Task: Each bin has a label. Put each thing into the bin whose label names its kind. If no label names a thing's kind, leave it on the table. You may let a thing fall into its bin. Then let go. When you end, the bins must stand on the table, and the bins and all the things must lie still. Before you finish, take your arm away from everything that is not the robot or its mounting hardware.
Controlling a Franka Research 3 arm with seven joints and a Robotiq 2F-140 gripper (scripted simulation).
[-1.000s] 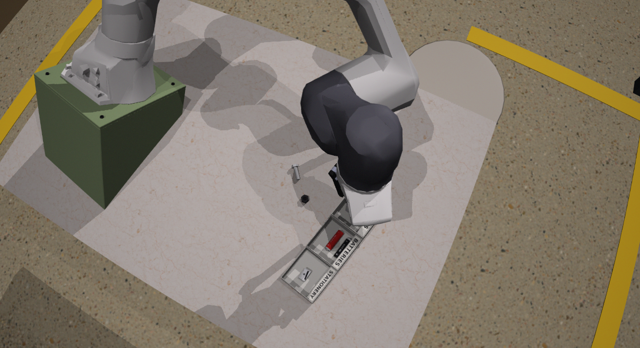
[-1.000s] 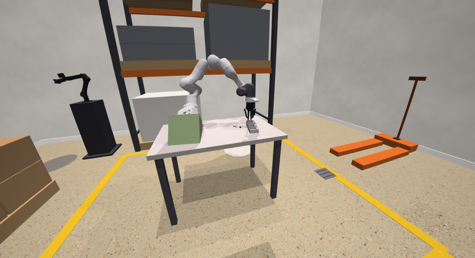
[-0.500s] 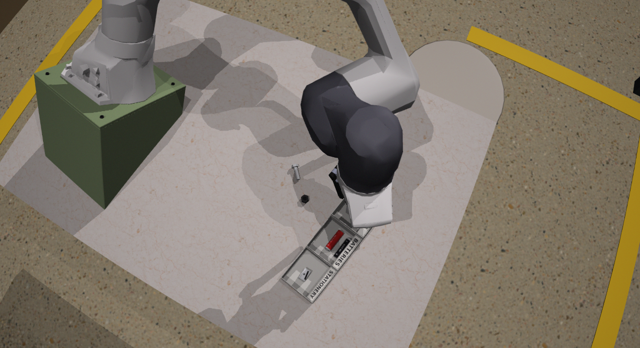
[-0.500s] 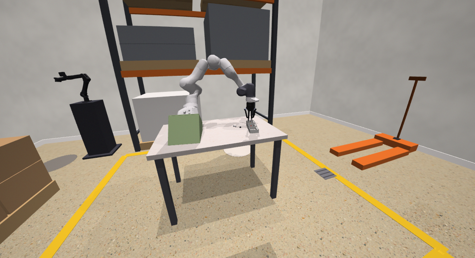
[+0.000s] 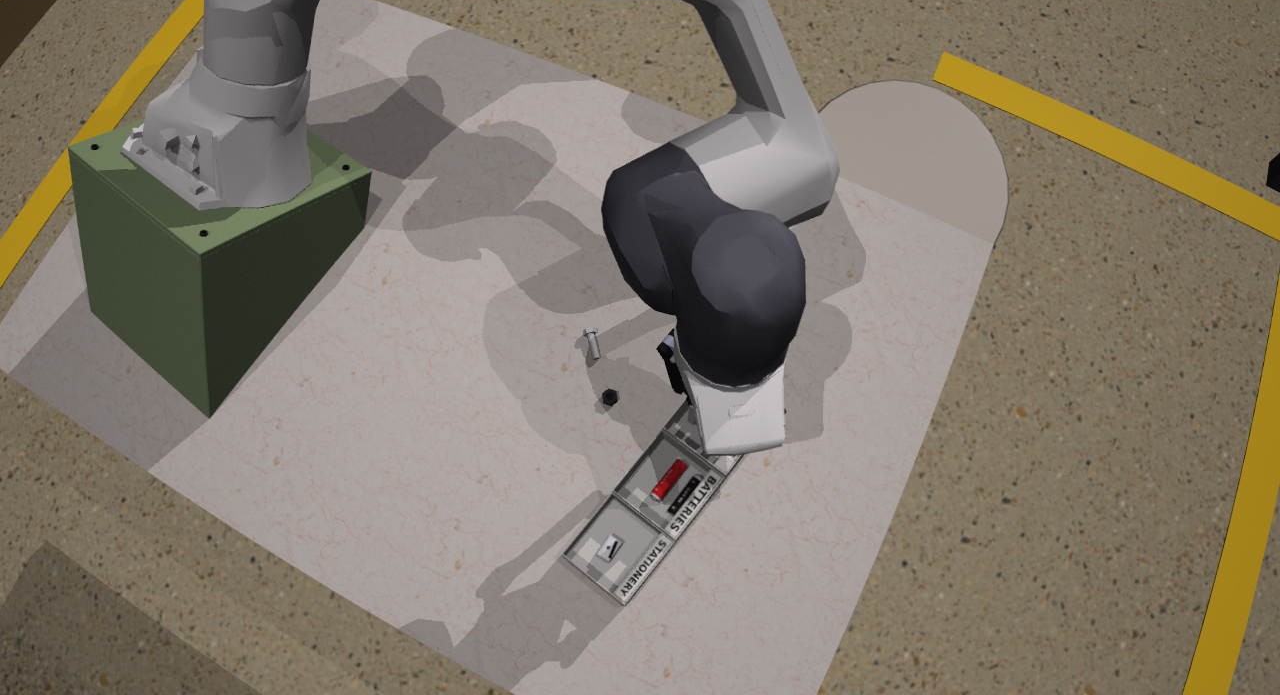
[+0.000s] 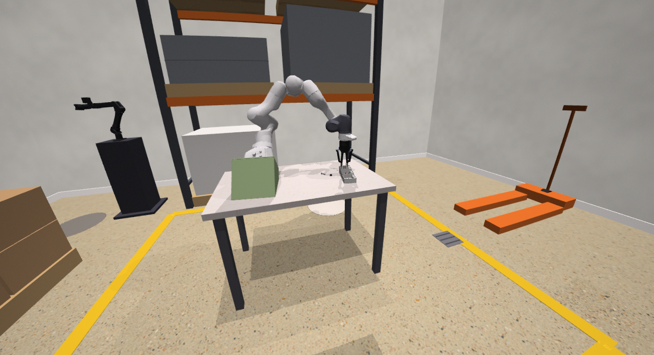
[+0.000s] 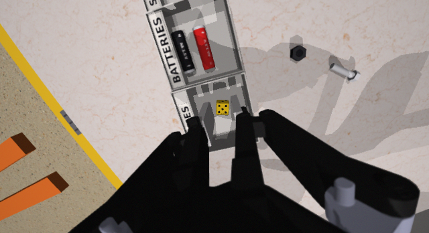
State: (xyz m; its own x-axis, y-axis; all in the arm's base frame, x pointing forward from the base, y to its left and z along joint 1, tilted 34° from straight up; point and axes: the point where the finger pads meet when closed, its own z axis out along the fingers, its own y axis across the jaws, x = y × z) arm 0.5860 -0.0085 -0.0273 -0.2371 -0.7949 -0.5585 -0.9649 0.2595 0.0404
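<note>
Now: hand 4 cm above the yellow die. From my hand the other things lie so: black nut (11 cm behind, 5 cm below, 1 cm to the right); red battery (8 cm to the right, 4 cm below, 2 cm behind); black battery (8 cm to the right, 4 cm below, 1 cm ahead).
</note>
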